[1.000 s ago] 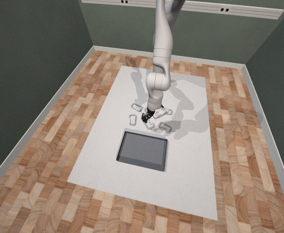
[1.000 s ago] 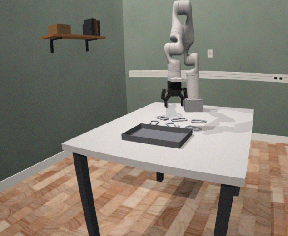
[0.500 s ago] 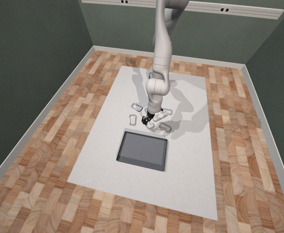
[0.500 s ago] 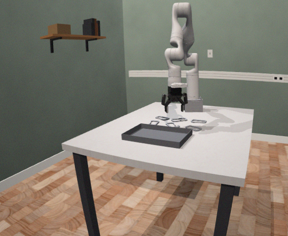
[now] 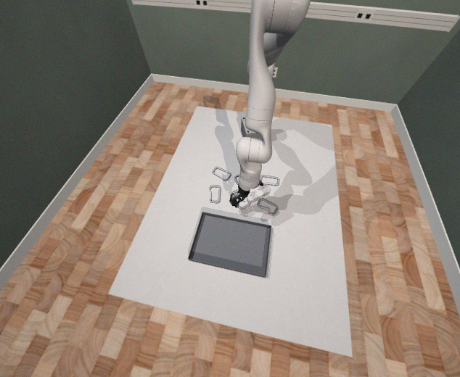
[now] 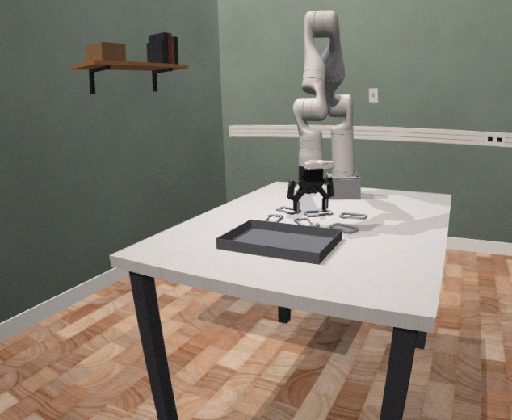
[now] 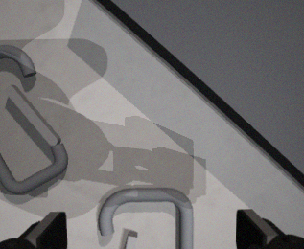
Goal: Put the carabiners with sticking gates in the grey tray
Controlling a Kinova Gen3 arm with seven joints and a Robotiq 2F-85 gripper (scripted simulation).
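Now: the grey tray 17 cm ahead of my hand, 5 cm to the right of it and 5 cm below it.
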